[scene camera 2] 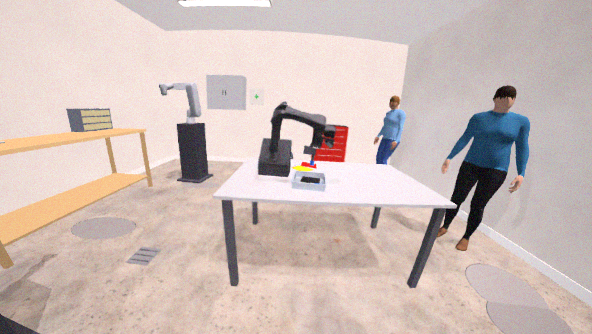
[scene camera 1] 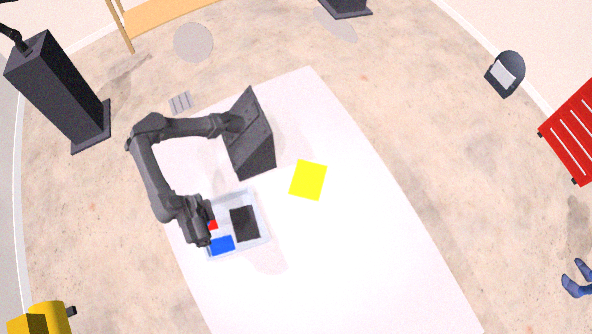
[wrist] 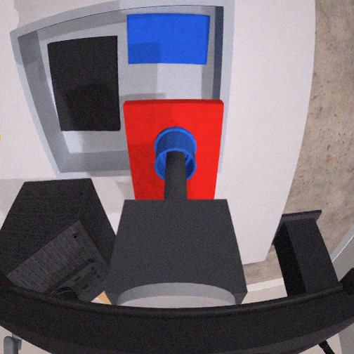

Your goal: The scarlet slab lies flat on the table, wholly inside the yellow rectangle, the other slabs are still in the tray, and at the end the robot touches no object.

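Frame: origin at the arm's base, x ahead, y left, z up, level; metres.
Seen in the pictures: hand, its tool point: (scene camera 2: pixel 311 166); arm's base, origin of its link: (scene camera 2: pixel 274 150) (scene camera 1: pixel 241 124).
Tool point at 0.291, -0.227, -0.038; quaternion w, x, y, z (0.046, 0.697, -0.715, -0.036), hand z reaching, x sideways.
Observation:
Offsets run from my tool point to a thing's middle, as dx, dy, dz. Level surfaces: height alone.
The scarlet slab {-0.015, +0.001, +0.007} (scene camera 1: pixel 213 225) (scene camera 2: pixel 305 165) (wrist: pixel 139 145) hangs roughly level under my blue suction cup (scene camera 2: pixel 312 163) (wrist: pixel 175 142), raised above the tray {-0.006, +0.061, -0.118} (scene camera 1: pixel 259 212) (scene camera 2: pixel 301 187) (wrist: pixel 40 100). The cup sits on the slab's top face; in scene camera 1 the arm hides much of both. A black slab {+0.003, +0.117, -0.135} (scene camera 1: pixel 245 223) (scene camera 2: pixel 310 179) (wrist: pixel 87 85) and a blue slab {+0.056, +0.005, -0.135} (scene camera 1: pixel 222 245) (wrist: pixel 167 40) lie in the tray. The yellow rectangle (scene camera 1: pixel 307 180) (scene camera 2: pixel 301 169) lies on the table, apart from the tray, with no slab on it in scene camera 1.
The arm's dark base block (scene camera 1: pixel 255 150) (scene camera 2: pixel 275 160) stands on the white table {dz -0.143} (scene camera 1: pixel 350 240) (scene camera 2: pixel 380 187), near both the tray and the yellow rectangle. The tray has raised walls. Two people (scene camera 2: pixel 392 125) (scene camera 2: pixel 492 135) stand beyond the table. A red cabinet (scene camera 1: pixel 575 135) (scene camera 2: pixel 340 142) stands on the floor.

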